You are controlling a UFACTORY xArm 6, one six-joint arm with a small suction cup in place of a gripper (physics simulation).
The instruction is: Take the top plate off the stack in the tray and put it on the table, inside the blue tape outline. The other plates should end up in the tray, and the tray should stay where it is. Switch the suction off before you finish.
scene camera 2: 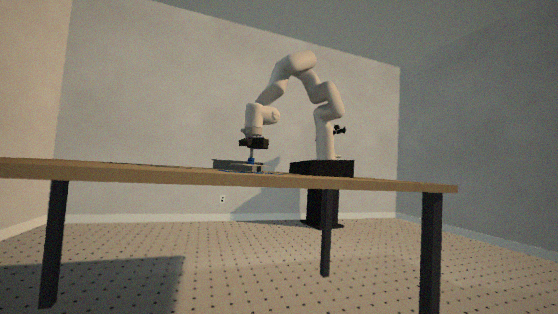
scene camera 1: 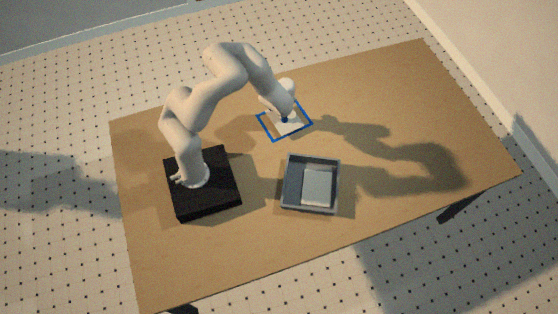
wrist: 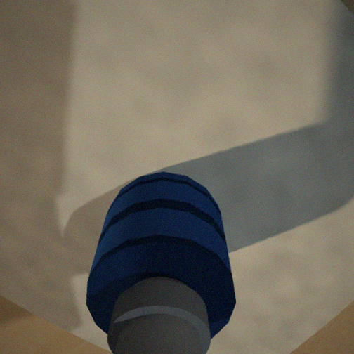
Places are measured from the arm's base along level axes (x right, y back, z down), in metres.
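Where they show: hand, its tool point: [scene camera 2: 250, 166] [scene camera 1: 284, 121]; arm's base, origin of its link: [scene camera 2: 325, 161] [scene camera 1: 194, 174].
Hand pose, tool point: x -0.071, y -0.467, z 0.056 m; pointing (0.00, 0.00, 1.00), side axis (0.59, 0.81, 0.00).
Note:
Each offset is from my tool point to the top centre of the thing. "*": to the spot under its first point.
My suction cup [scene camera 1: 284, 120] [scene camera 2: 251, 161] [wrist: 161, 215] is blue and presses on the upper face of a pale, square plate [scene camera 1: 288, 127] [scene camera 2: 246, 168] [wrist: 190, 85]. The plate hangs roughly level, a little above the table, over the area of the blue tape outline {* dz +0.022, dx -0.018, dy +0.089 m} [scene camera 1: 265, 129]. The arm hides part of the plate and outline in scene camera 1. The grey tray [scene camera 1: 309, 210] [scene camera 2: 221, 163] stands apart from the outline. Another pale plate {dz +0.009, dx +0.346, dy +0.050 m} [scene camera 1: 316, 187] lies in its right part; how many plates are under it I cannot tell.
The wooden table [scene camera 1: 400, 100] [scene camera 2: 150, 172] carries the black base block [scene camera 1: 212, 200] [scene camera 2: 322, 168] of the arm, left of the tray in scene camera 1. The tray's raised walls stand between the outline and the plates inside it. The arm's shadow falls across the table's right side.

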